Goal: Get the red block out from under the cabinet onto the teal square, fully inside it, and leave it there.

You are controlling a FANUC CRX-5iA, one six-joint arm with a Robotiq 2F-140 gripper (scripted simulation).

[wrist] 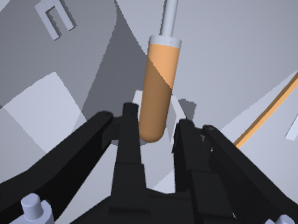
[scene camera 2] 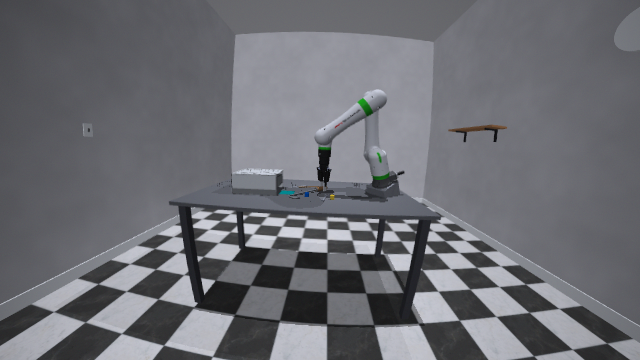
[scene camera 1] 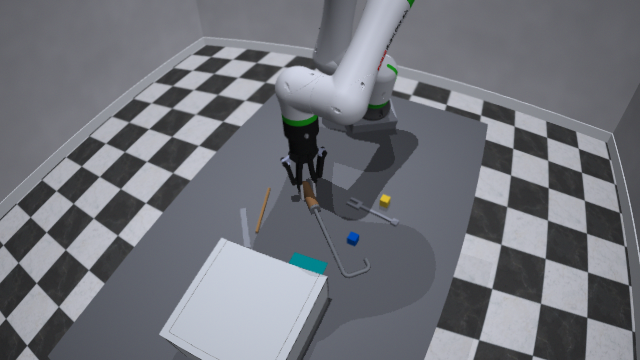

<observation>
In view: the gripper (scene camera 1: pixel 307 195).
The gripper is seen too in the wrist view (wrist: pixel 154 103).
</observation>
